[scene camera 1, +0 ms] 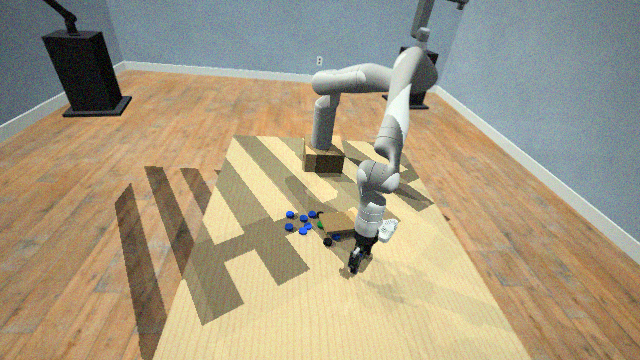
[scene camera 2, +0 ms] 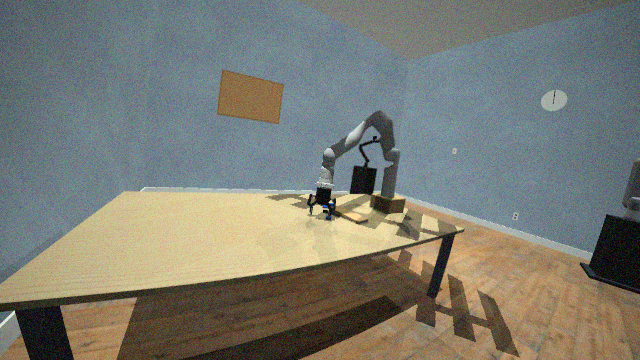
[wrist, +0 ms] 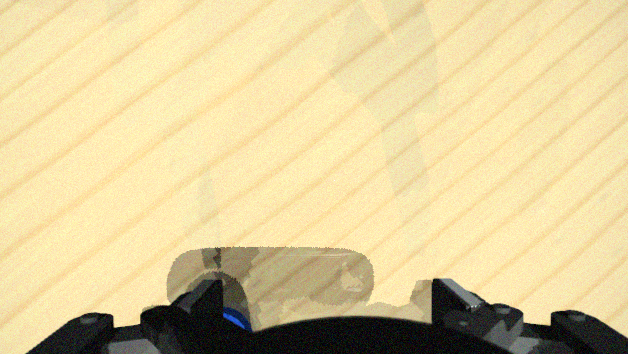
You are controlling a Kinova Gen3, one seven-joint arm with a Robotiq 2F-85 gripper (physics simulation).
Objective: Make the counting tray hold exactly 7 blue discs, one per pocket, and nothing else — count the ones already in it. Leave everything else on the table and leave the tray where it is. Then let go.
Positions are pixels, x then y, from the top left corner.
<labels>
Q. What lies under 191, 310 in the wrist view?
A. My gripper.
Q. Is my gripper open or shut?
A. Open.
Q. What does my gripper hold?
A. Nothing.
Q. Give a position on a wooden counting tray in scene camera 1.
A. At 336, 222
</labels>
